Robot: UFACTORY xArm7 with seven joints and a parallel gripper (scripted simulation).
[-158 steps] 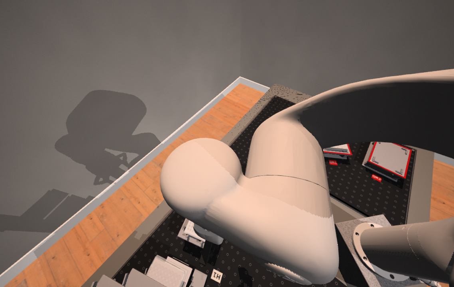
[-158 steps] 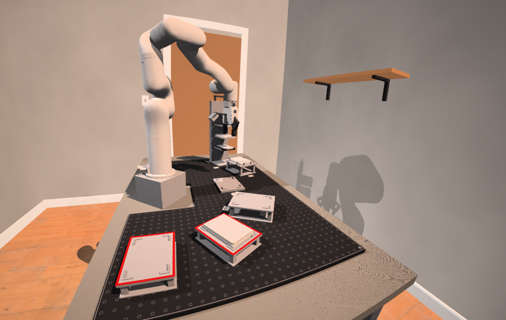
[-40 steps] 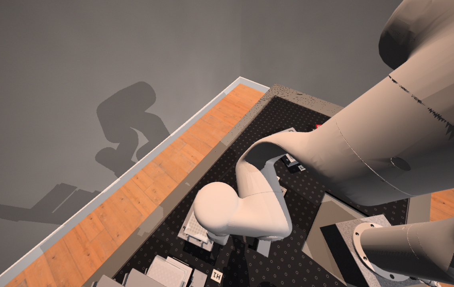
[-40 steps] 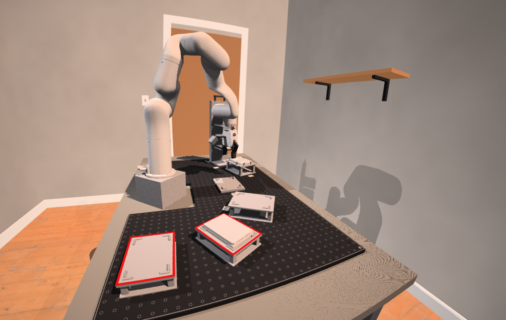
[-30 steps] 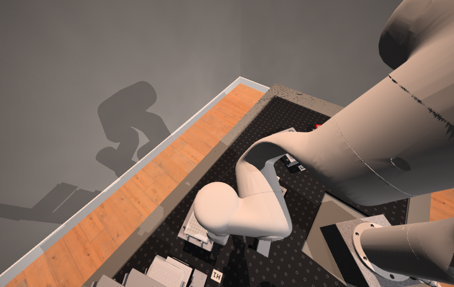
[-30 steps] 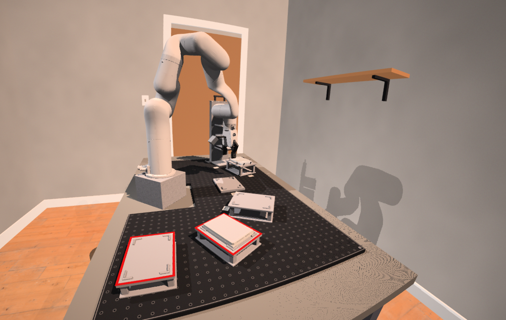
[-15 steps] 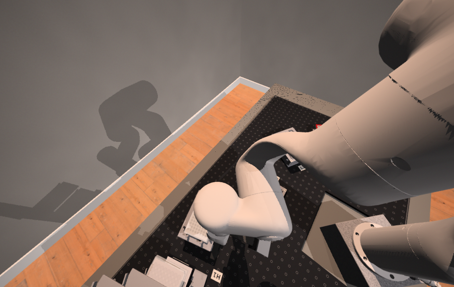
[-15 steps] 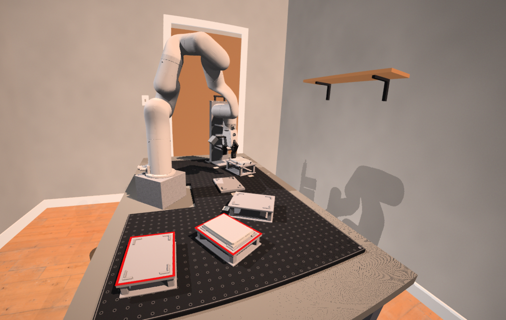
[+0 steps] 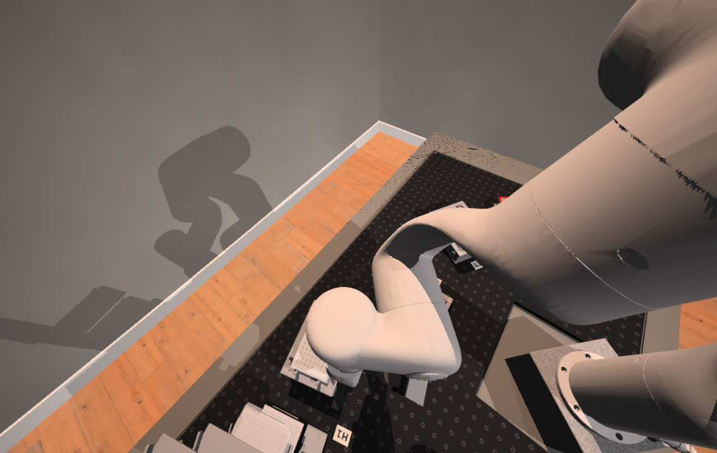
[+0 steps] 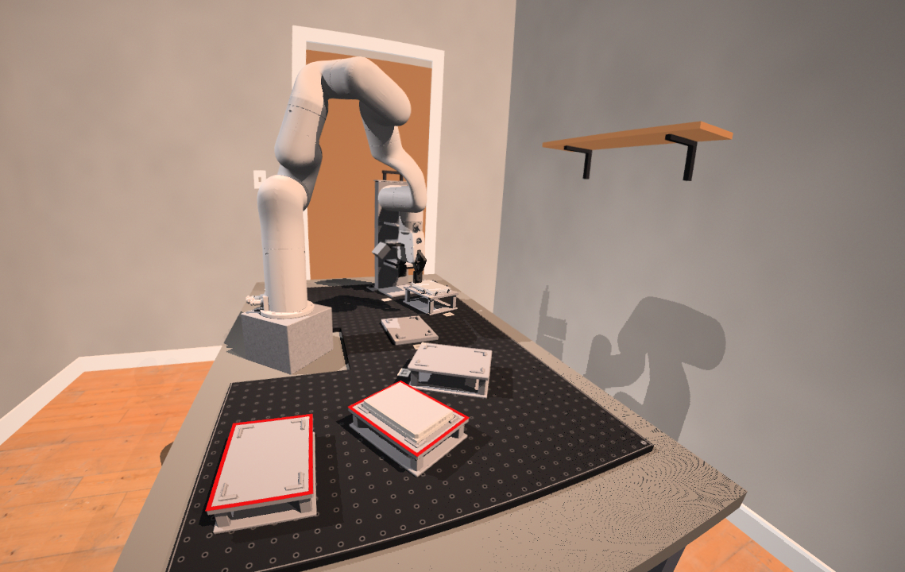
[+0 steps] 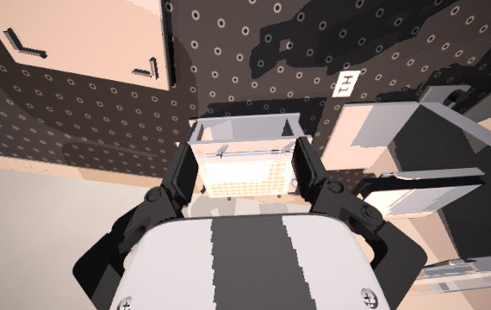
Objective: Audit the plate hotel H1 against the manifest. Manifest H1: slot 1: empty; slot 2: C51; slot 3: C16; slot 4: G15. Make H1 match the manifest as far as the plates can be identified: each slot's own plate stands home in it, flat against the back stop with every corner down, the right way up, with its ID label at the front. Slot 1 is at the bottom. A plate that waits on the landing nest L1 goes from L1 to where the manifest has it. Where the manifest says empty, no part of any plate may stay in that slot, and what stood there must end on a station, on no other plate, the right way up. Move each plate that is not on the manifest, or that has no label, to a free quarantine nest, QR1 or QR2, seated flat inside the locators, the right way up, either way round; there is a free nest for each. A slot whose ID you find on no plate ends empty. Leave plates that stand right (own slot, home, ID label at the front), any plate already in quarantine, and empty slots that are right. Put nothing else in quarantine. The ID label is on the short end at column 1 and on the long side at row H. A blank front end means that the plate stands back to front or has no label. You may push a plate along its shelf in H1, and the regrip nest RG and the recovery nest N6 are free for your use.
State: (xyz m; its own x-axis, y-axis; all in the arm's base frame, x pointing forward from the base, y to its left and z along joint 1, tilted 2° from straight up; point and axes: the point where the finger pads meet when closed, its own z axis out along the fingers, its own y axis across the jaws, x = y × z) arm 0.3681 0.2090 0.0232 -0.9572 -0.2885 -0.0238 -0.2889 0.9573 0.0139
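The regrip nest RG is 80 mm ahead of my hand, 30 mm to the left of it and 60 mm below it. Round my hand: H1 tag 50 mm behind, 130 mm to the left, 110 mm below; RG label 110 mm ahead, 80 mm to the right, 110 mm below; dark plate 30 mm ahead, 200 mm to the left.
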